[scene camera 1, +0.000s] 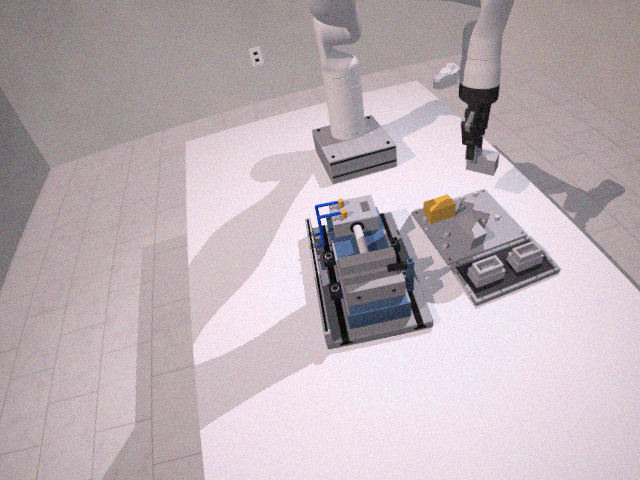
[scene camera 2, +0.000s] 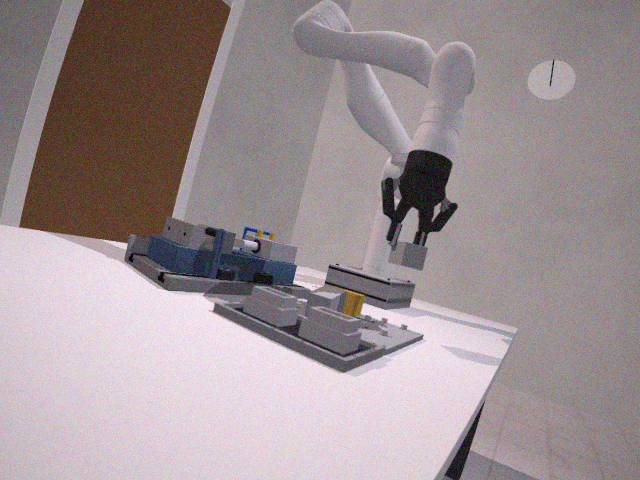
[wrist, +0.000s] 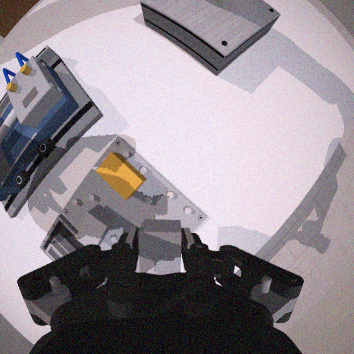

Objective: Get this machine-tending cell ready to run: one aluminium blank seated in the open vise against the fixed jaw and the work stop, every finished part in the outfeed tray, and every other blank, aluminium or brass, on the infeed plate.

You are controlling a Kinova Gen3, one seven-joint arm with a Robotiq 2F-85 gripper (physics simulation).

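Frame: origin at the arm's base, x right, y ahead, z up, level; millimetres.
Where they show: gripper, fingertip midpoint: point(scene camera 1: 473, 156) point(scene camera 2: 402, 249) point(wrist: 159, 237); arm's base, link origin: point(scene camera 1: 348, 131) point(scene camera 2: 378, 274).
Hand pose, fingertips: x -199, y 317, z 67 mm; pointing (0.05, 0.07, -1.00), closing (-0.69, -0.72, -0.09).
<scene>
Things, the pixels of their top centre, and the offset from my fingertips. "spot": a spot on its surface instead.
- grey aluminium blank, top centre: point(wrist: 159, 263) point(scene camera 2: 409, 243) point(scene camera 1: 483, 153) dy +14, dx -15, dz +11 mm
- infeed plate, top centre: point(scene camera 2: 350, 320) point(wrist: 126, 215) point(scene camera 1: 468, 222) dy +59, dx +30, dz -127 mm
- yellow brass blank, top centre: point(wrist: 117, 175) point(scene camera 2: 345, 290) point(scene camera 1: 439, 202) dy +15, dx +79, dz -91 mm
- grey blank, top centre: point(scene camera 2: 330, 288) point(wrist: 89, 232) point(scene camera 1: 470, 223) dy +105, dx +50, dz -82 mm
- outfeed tray, surface spot: point(scene camera 2: 284, 343) spot: dy +250, dx -11, dz -132 mm
- blue vise, top centre: point(scene camera 1: 359, 240) point(scene camera 2: 232, 230) dy +124, dx +282, dz -36 mm
- work stop post, top centre: point(scene camera 2: 221, 229) point(scene camera 1: 409, 260) dy +198, dx +212, dz -37 mm
My gripper point(scene camera 1: 475, 151) point(scene camera 2: 407, 241) point(wrist: 159, 237) is shut on a grey aluminium blank point(scene camera 1: 485, 162) point(scene camera 2: 408, 255) point(wrist: 160, 252), held in the air beyond the infeed plate point(scene camera 1: 505, 228) point(scene camera 2: 400, 338). On that plate stand a yellow brass blank point(scene camera 1: 439, 209) point(scene camera 2: 354, 303) point(wrist: 121, 175) and another grey blank point(scene camera 1: 474, 236) point(scene camera 2: 324, 298), partly in shadow. Two finished parts with hollow tops point(scene camera 1: 486, 272) point(scene camera 1: 525, 257) sit in the outfeed tray point(scene camera 1: 516, 287) point(scene camera 2: 284, 343). The blue vise point(scene camera 1: 379, 312) point(scene camera 2: 175, 258) has a work stop post point(scene camera 1: 409, 273) point(scene camera 2: 217, 253) beside its jaws; what lies between the jaws is unclear.
The robot's base block point(scene camera 1: 356, 152) point(scene camera 2: 369, 287) point(wrist: 210, 30) stands behind the vise. Blue hoses point(scene camera 1: 318, 222) rise at the vise's back end. The tray adjoins the infeed plate, and small pegs stand on that plate. The table's side edge runs close to the held blank in scene camera 1.
</scene>
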